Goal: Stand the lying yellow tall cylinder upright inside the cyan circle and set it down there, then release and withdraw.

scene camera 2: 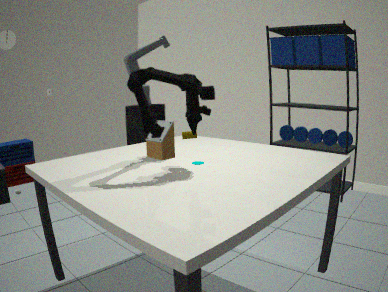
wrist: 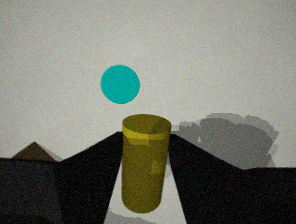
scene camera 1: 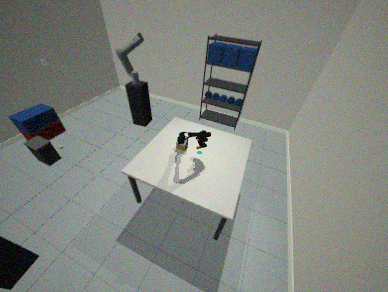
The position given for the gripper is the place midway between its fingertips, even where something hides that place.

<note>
The gripper (wrist: 146,139) holds a yellow tall cylinder (wrist: 146,137). Further things: a cyan circle (wrist: 119,83).
</note>
